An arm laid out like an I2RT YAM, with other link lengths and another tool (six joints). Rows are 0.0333 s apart.
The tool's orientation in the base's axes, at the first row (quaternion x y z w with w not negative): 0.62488 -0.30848 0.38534 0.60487
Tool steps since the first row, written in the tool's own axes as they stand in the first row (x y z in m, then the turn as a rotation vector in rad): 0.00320 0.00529 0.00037 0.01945 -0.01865 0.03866; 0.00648 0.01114 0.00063 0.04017 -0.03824 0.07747; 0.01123 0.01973 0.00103 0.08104 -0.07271 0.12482; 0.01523 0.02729 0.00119 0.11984 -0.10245 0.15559; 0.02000 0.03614 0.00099 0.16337 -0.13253 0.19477; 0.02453 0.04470 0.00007 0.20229 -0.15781 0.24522; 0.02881 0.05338 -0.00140 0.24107 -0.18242 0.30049; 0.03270 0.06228 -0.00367 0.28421 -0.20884 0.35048; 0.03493 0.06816 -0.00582 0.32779 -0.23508 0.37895
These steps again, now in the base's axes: -0.00282 -0.00052 0.00549 0.03005 -0.03539 0.00807; -0.00610 -0.00097 0.01133 0.06156 -0.07076 0.01674; -0.01093 -0.00166 0.01985 0.11701 -0.11183 0.03518; -0.01531 -0.00208 0.02719 0.16556 -0.13696 0.05381; -0.02042 -0.00219 0.03585 0.21775 -0.17004 0.07656; -0.02549 -0.00158 0.04413 0.26470 -0.21506 0.09818; -0.03084 -0.00045 0.05225 0.31154 -0.26494 0.12016; -0.03668 0.00143 0.06012 0.36158 -0.30908 0.14478; -0.04077 0.00329 0.06501 0.40935 -0.33181 0.16925
